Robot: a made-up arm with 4 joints.
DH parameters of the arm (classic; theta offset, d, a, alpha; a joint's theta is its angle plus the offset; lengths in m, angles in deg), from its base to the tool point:
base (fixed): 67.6 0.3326 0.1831 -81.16
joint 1: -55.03 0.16 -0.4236 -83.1
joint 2: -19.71 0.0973 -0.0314 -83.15
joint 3: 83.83 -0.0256 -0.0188 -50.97
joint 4: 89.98 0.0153 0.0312 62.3
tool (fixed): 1.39 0.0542 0 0
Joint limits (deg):
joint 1: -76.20..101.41
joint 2: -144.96..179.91
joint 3: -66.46..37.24
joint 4: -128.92..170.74
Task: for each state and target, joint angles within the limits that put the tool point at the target. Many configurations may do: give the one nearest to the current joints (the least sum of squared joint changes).
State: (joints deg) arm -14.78 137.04 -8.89 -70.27
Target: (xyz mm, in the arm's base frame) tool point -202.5 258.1 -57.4
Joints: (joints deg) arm -23.48 136.94 12.08 -63.81
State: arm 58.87 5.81 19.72 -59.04
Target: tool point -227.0 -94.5 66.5
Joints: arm 25.24 3.03 -0.66 -65.96
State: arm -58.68 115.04 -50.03 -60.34
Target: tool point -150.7 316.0 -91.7
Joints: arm -31.39 115.56 -45.37 -78.48
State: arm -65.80 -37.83 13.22 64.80
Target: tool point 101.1 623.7 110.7
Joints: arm -75.83 -74.48 31.29 86.56
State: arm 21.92 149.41 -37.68 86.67
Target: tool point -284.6 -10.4 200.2
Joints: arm 33.97 138.66 -49.96 77.10
